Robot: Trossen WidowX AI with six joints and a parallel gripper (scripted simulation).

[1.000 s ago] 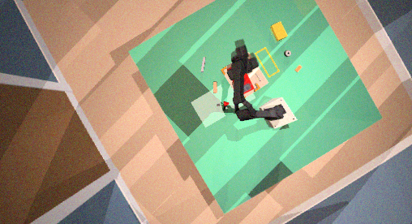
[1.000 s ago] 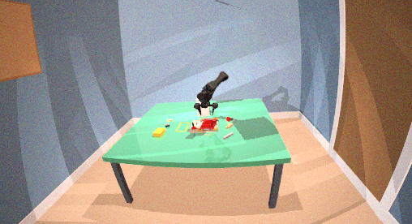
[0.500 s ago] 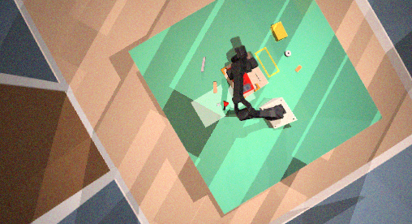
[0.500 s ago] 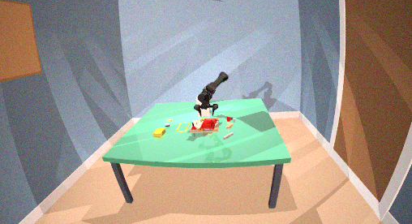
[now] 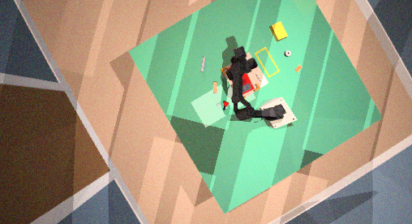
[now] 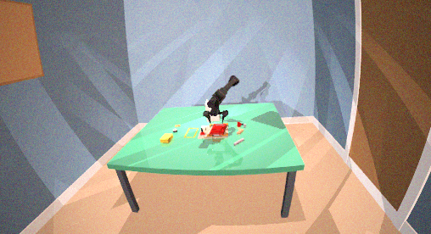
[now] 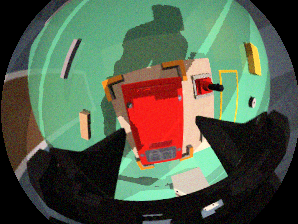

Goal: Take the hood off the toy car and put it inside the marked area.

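Right now my gripper tip is 40 mm above the red hood. Also, from my gripper tip: dark wheel 70 mm behind, 360 mm to the right, 70 mm below; yellow block 90 mm ahead, 390 mm to the right, 70 mm below.
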